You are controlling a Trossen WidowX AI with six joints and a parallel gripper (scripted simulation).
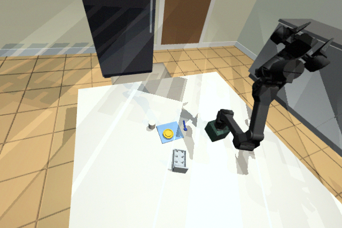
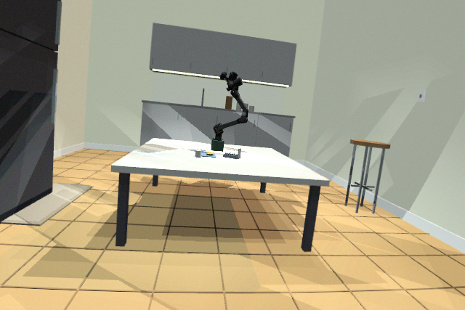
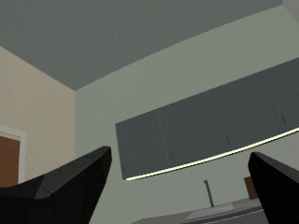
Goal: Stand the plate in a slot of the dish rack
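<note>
My gripper tip is now 42 cm short of the yellow plate, 7 cm to the left of it and 70 cm above it. The rest, counted from my gripper tip: blue spoon: 28 cm ahead, 12 cm to the right, 71 cm below; grey dish rack: 39 cm ahead, 10 cm to the left, 69 cm below; white cup: 51 cm ahead, 15 cm to the right, 69 cm below.
</note>
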